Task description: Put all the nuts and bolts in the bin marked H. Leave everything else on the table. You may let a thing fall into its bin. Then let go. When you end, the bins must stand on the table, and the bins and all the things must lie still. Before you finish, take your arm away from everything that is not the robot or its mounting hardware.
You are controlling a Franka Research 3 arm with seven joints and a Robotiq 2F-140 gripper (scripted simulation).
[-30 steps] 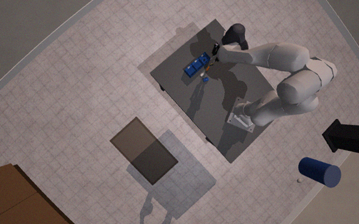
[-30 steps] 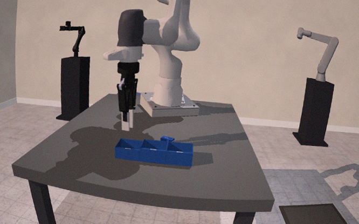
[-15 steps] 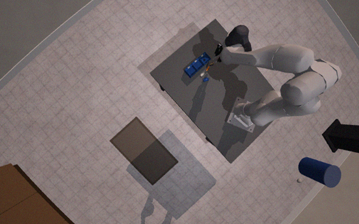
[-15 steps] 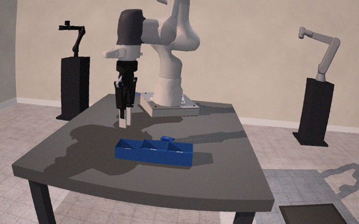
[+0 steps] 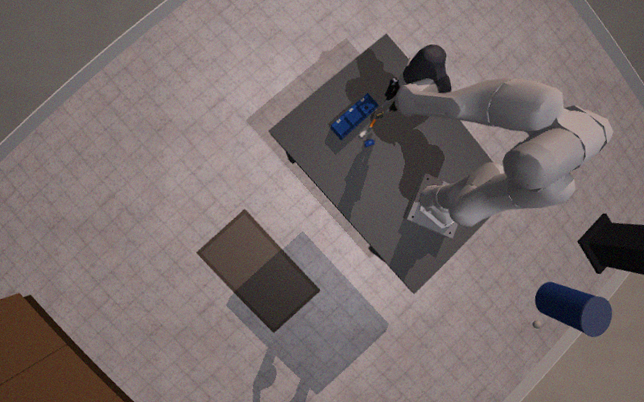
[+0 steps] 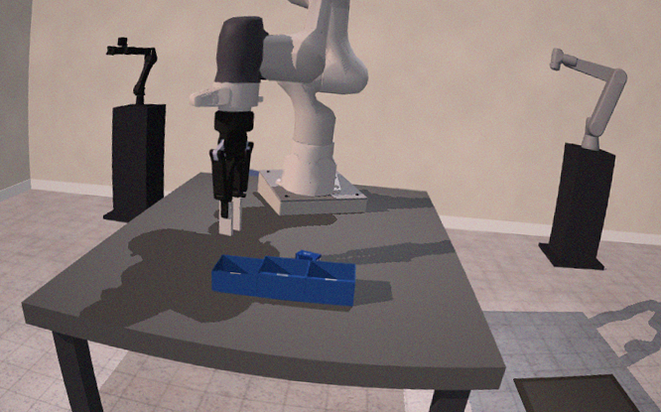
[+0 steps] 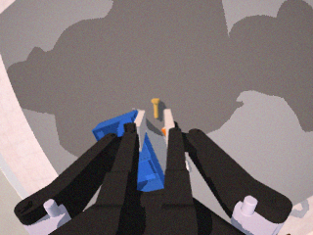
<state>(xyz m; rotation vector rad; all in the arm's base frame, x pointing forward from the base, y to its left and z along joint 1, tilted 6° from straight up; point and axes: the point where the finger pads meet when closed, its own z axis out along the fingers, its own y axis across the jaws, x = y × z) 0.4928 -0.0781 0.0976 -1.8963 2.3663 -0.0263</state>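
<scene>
My gripper is now 10 cm above the yellow bolt. The rest, counted from my hand: orange stick-like thing: 10 cm below, 7 cm to the left, 1 cm behind; dark round piece: 10 cm below, 7 cm ahead, 4 cm to the left; blue bin: 12 cm to the left, 8 cm below, 7 cm ahead.
</scene>
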